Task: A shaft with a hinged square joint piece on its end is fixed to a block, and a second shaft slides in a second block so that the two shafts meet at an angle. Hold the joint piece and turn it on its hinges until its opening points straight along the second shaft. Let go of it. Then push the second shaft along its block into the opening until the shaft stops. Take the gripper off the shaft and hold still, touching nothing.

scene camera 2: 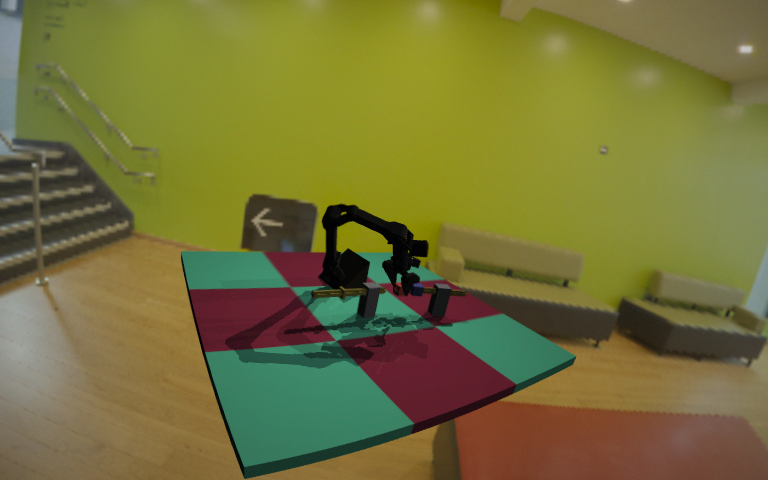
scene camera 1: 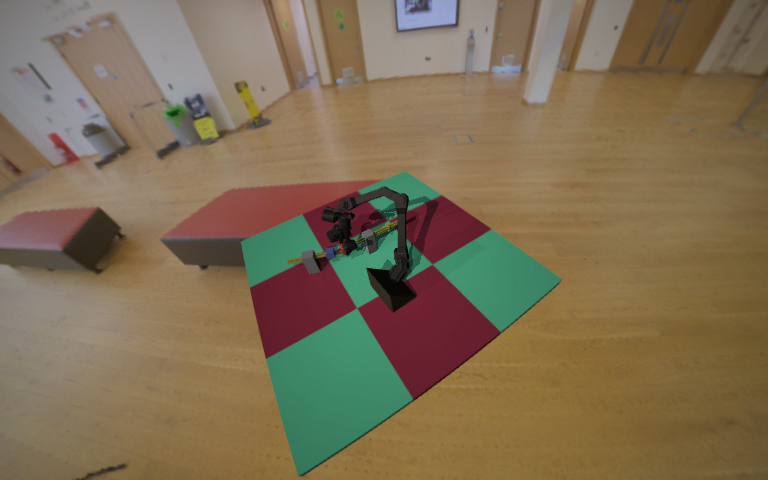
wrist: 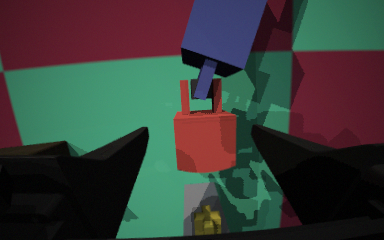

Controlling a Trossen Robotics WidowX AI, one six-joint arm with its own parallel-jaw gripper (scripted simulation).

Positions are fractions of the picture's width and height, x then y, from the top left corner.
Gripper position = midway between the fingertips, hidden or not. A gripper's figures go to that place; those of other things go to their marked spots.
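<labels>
My gripper (wrist: 0.52, 0.54) is 120 mm from the lens, and there's a red square joint piece (wrist: 0.54, 0.59) that's 90 mm from the lens.
</labels>
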